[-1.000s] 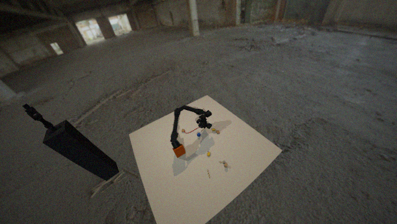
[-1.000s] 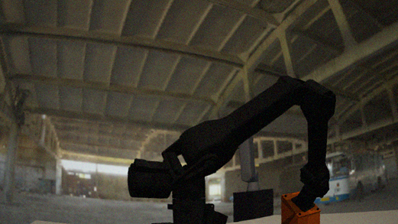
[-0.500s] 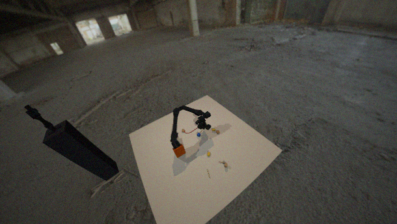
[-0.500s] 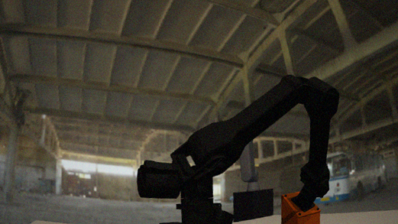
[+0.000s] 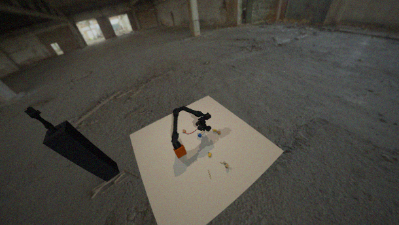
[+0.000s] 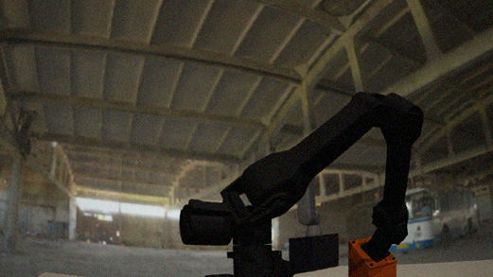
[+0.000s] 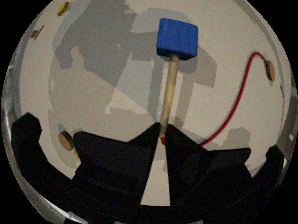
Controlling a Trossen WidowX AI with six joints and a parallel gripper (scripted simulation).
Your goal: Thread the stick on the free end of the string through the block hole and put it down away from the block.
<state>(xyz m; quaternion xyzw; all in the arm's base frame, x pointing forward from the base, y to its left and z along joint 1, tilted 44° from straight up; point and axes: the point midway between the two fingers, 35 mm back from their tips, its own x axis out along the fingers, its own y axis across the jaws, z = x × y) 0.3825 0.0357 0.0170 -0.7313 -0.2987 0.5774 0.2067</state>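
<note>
Now: the blue block 80 mm behind my gripper tip and 20 mm to the right of it. The rest, counted from my gripper tip: yellow block: 270 mm to the right, 170 mm behind, 10 mm below; then small wooden block: 470 mm to the right, 150 mm behind.
</note>
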